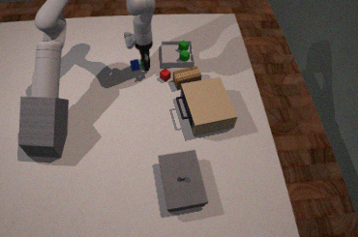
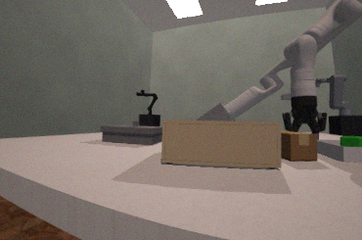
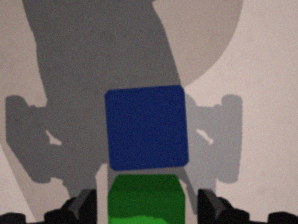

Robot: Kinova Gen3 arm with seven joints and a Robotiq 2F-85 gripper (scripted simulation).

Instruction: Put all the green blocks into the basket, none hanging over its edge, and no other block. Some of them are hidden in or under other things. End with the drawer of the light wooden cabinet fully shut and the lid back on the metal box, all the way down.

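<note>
Right now my hand is 50 mm past the blue block and 10 mm to the left of it. The rest, counted from my hand: basket 150 mm ahead, 60 mm to the left, 10 mm below; cardboard box 180 mm ahead, 100 mm to the right, 20 mm above; red block 90 mm ahead, 80 mm to the right.
</note>
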